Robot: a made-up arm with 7 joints.
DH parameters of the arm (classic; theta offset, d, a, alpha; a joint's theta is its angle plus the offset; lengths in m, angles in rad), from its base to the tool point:
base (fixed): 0 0.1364 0.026 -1.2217
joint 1: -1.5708 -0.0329 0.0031 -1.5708
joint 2: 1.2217 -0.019 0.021 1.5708
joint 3: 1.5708 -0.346 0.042 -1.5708
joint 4: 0 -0.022 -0.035 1.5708
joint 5: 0 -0.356 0.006 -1.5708
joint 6: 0 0.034 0.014 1.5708
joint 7: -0.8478 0 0.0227 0
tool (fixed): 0.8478 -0.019 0 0
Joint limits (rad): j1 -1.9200..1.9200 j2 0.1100..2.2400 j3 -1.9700..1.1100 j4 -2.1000..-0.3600 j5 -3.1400..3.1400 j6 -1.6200..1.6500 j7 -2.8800..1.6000
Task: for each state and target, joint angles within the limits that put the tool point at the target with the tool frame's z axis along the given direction. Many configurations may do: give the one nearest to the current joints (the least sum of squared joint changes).
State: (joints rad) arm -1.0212 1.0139 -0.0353 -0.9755 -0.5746 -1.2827 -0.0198
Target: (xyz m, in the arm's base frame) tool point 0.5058 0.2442 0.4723 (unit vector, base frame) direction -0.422 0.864 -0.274
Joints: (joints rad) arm -1.5909 1.1741 -0.1913 -0.6854 -0.7905 -1.3136 -0.1794
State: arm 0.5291 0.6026 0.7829 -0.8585 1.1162 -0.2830 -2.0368
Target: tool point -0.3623 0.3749 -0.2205 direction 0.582 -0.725 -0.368
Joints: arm 0.9284 0.3278 1.1100 -1.0519 1.6653 -0.8459 -1.9523
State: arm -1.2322 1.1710 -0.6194 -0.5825 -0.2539 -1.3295 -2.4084
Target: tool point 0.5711 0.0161 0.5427 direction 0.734 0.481 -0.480
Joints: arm -1.8492 0.7680 -0.3531 -0.6235 0.2349 -1.6200 -2.3953
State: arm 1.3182 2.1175 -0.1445 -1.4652 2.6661 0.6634 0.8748
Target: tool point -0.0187 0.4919 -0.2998 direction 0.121 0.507 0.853
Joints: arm 0.6000 1.3783 -0.5443 -1.1849 2.3153 1.0479 0.9111
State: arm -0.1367 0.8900 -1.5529 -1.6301 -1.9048 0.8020 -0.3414
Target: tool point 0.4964 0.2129 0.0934 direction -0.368 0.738 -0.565
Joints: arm -0.8312 1.6859 -0.8682 -1.7258 -2.1536 1.0334 -0.3884
